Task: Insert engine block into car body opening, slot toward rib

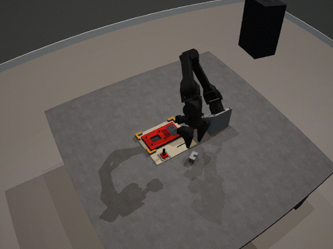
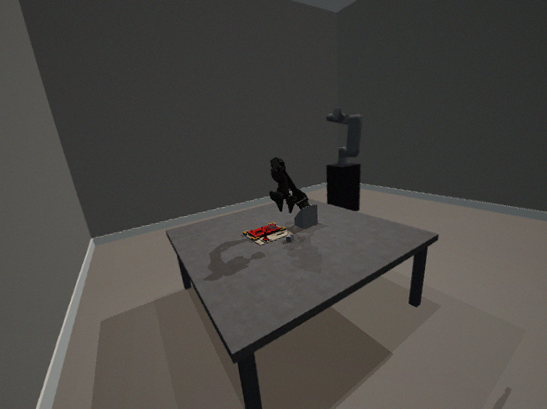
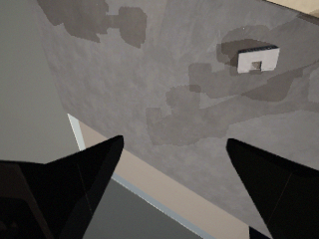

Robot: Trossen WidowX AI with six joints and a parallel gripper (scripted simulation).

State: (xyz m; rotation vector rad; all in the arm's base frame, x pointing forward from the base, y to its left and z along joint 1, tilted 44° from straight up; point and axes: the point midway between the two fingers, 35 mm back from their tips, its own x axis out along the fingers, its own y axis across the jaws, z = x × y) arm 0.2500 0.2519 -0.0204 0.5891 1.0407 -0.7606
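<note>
The engine block lies 5 cm behind my gripper tip, 6 cm to the right of it and 18 cm below it.
</note>
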